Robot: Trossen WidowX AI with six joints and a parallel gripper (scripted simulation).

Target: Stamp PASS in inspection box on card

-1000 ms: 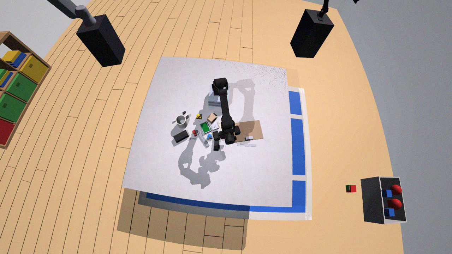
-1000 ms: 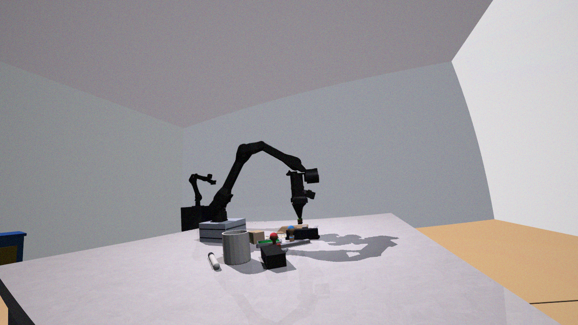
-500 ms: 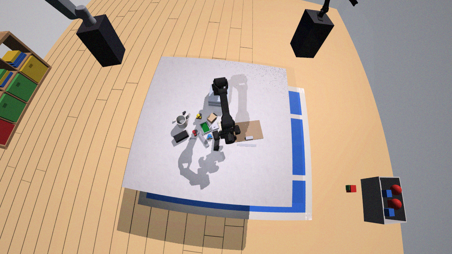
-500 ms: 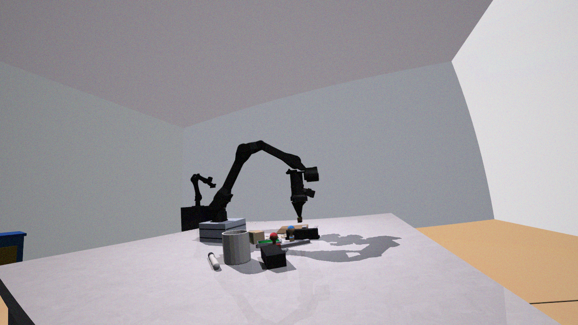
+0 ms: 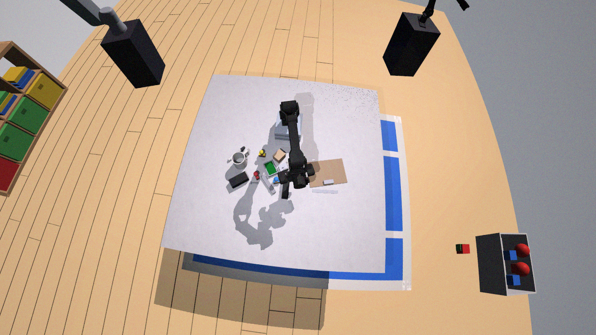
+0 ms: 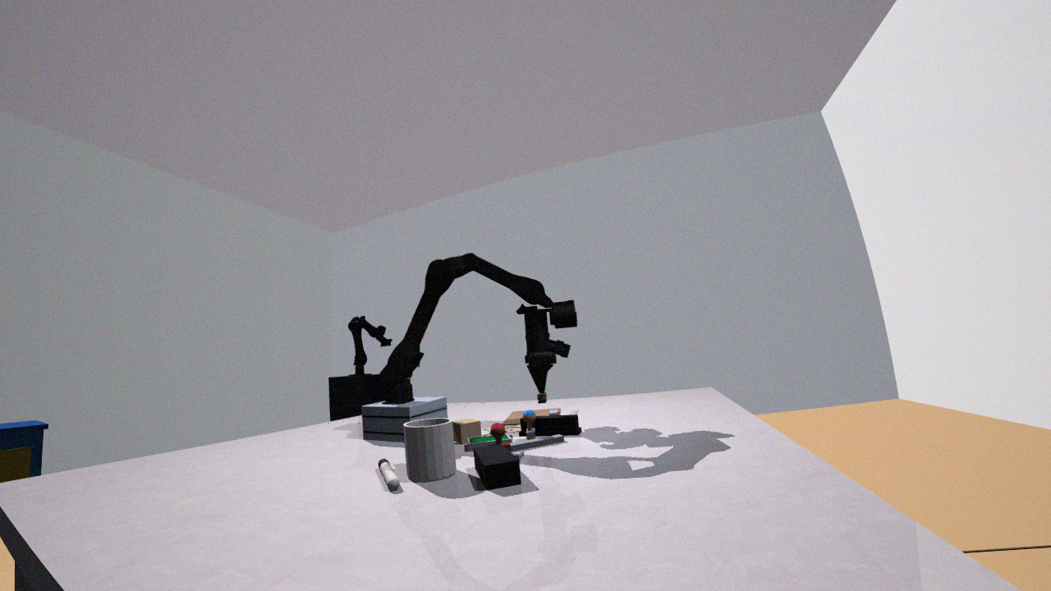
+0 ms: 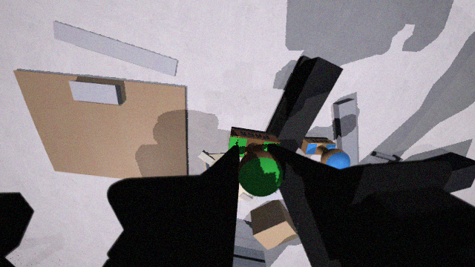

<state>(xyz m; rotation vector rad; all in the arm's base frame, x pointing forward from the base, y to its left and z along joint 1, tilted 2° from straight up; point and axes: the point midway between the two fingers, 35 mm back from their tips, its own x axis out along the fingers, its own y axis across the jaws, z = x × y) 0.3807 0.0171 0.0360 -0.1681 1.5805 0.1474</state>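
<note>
Now: the green ink pad 11 cm behind my gripper tip, 14 cm to the right of it and 9 cm below it. Round my gripper tip: blue-knobbed stamp (2 cm behind, 11 cm to the right, 7 cm below); then green-knobbed stamp (right at my gripper tip); then long black bar (2 cm ahead, 6 cm to the right, 8 cm below).
</note>
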